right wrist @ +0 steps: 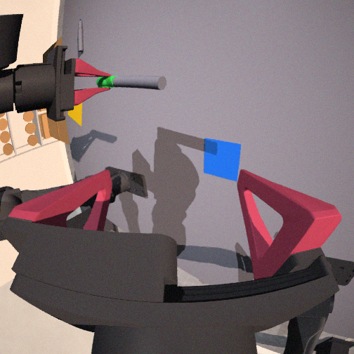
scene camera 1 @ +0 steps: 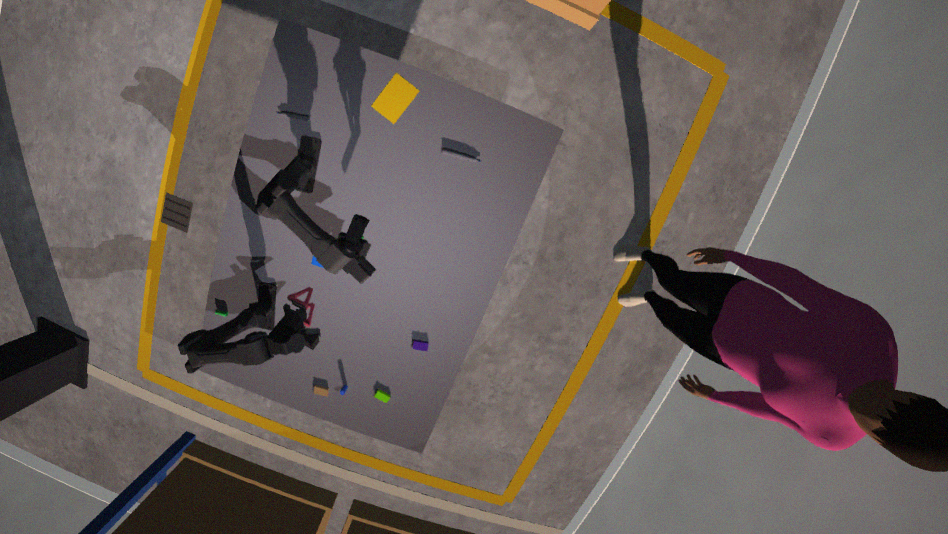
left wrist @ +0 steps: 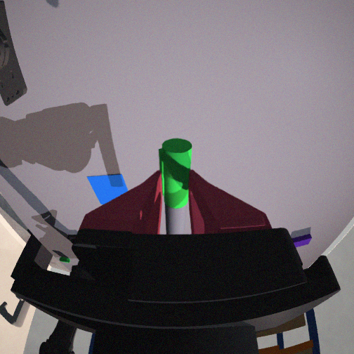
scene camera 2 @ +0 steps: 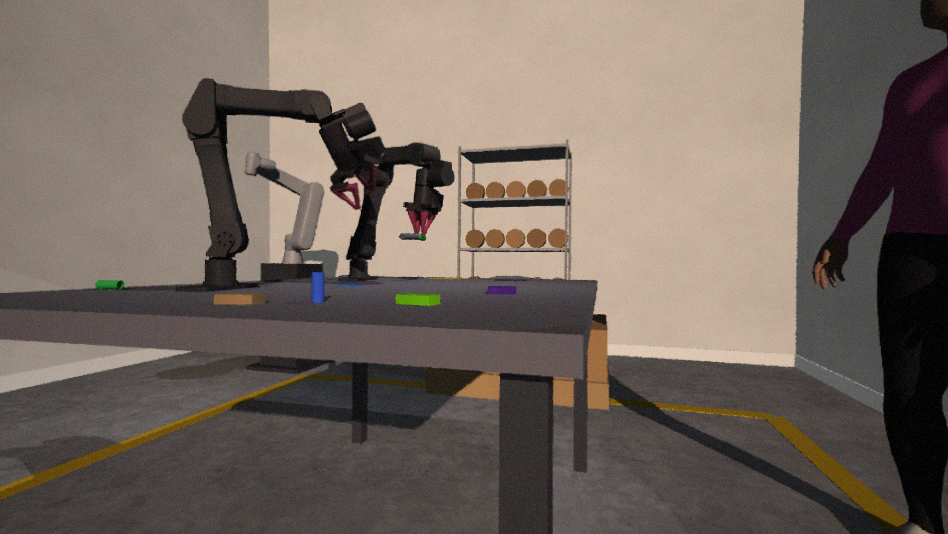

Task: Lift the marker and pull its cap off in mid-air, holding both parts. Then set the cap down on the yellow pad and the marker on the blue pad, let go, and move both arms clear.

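Where they show: left gripper, fingertip midpoint: [scene camera 2: 419,237]; right gripper, fingertip midpoint: [scene camera 1: 312,296] [scene camera 2: 365,200]; left arm's base at its link origin: [scene camera 1: 308,165] [scene camera 2: 358,280]; right arm's base at its link origin: [scene camera 1: 267,306] [scene camera 2: 220,289].
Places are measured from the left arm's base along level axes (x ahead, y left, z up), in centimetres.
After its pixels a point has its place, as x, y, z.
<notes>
The marker, a grey barrel [scene camera 2: 407,236] @[26.7, -30.2, 13.9] [left wrist: 177,222] [right wrist: 140,82] with its green cap [scene camera 2: 423,237] @[28.8, -20.0, 14.2] [left wrist: 177,162] [right wrist: 114,81] on one end, is held in the air, roughly level. My left gripper [scene camera 2: 421,232] @[27.8, -20.6, 14.3] [left wrist: 174,177] [right wrist: 108,81] is shut on the cap. My right gripper [right wrist: 174,176] is open and empty, apart from the marker, whose bare end points right in the right wrist view. The blue pad [scene camera 1: 317,262] @[9.5, -35.6, 0.0] [left wrist: 106,189] [right wrist: 226,162] and yellow pad [scene camera 1: 395,98] @[26.8, 30.1, 0.1] [right wrist: 76,114] lie on the table.
A purple block [scene camera 1: 419,344] @[55.5, -58.5, 1.5] [scene camera 2: 501,289] @[56.0, -60.9, 1.0], lime block [scene camera 1: 382,396] @[45.1, -86.6, 1.5] [scene camera 2: 417,299] @[45.4, -88.9, 0.9], orange block [scene camera 1: 321,391] @[18.8, -91.6, 1.5] [scene camera 2: 239,299] @[19.5, -93.5, 0.8], upright blue cylinder [scene camera 1: 343,390] @[28.8, -86.3, 4.2] [scene camera 2: 317,287] @[28.9, -88.1, 2.4], green cylinder [scene camera 1: 221,311] @[-28.6, -66.3, 1.5] [scene camera 2: 109,284] @[-28.0, -68.1, 1.2] and slim grey object [scene camera 1: 461,153] @[54.2, 16.7, 1.6] [right wrist: 80,37] are on the table. A person [scene camera 1: 802,351] stands beyond it.
</notes>
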